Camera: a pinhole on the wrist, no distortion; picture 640 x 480 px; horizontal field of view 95.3 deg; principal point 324.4 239.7 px. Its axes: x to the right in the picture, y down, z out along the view. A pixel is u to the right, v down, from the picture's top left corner.
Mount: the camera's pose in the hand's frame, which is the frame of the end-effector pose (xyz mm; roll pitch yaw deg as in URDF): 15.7 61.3 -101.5 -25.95 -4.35 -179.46
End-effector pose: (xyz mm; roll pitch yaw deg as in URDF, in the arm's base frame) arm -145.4 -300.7 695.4 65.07 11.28 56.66
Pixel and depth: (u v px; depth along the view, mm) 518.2 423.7 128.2
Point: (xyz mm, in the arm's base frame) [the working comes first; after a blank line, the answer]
In the camera's frame: 85.2 80.9 128.2

-173.8 -370.8 640.5
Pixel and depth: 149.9 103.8 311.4
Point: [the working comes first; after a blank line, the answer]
In the camera's frame: -186.3 -145.1 311.4

144.8 -189.9 795.8
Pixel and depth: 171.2 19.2 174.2
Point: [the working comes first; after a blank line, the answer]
In the camera's frame: -91.5 -131.7 174.2

-21.4 -205.6 807.8
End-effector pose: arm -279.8 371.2 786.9 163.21 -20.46 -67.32
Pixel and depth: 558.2 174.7 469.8
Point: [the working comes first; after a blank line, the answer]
In the camera's frame: 376.6 -104.7 469.8

-401.5 499.8 306.1
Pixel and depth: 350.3 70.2 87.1
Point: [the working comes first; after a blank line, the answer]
In the camera's frame: 7.7 -50.6 87.1

-337.4 339.1 811.6
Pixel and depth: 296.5 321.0 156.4
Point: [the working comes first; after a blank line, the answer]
In the camera's frame: -15.0 43.6 156.4

-225.1 340.8 772.0
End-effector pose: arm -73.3 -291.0 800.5 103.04 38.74 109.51
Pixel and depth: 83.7 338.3 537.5
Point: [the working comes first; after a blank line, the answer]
In the camera's frame: -443.5 181.7 537.5

53.7 -93.9 192.4
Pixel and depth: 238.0 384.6 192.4
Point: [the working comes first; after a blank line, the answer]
In the camera's frame: -57.0 95.6 192.4

-72.1 -294.7 661.3
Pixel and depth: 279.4 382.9 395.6
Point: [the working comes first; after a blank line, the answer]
In the camera's frame: -61.0 194.2 395.6

56.1 -371.4 491.8
